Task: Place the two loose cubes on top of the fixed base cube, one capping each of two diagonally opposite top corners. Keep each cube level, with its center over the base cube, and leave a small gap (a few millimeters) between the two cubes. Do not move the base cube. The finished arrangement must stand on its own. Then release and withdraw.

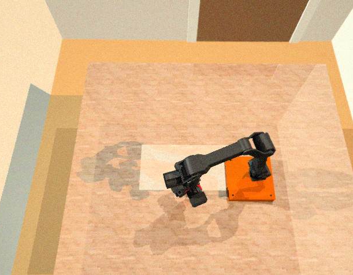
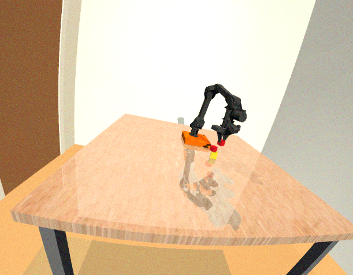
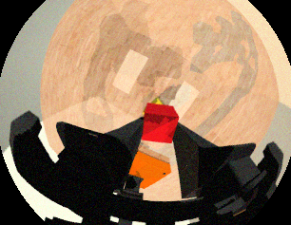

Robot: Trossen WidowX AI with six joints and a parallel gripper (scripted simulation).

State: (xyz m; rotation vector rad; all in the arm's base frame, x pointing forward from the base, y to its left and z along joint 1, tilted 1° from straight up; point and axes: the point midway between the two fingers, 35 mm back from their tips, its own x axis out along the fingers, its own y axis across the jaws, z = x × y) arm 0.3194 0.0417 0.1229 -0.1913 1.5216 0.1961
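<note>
My gripper tip is 10 cm above the yellow base cube, 2 cm past it and 1 cm to the left of it.
</note>
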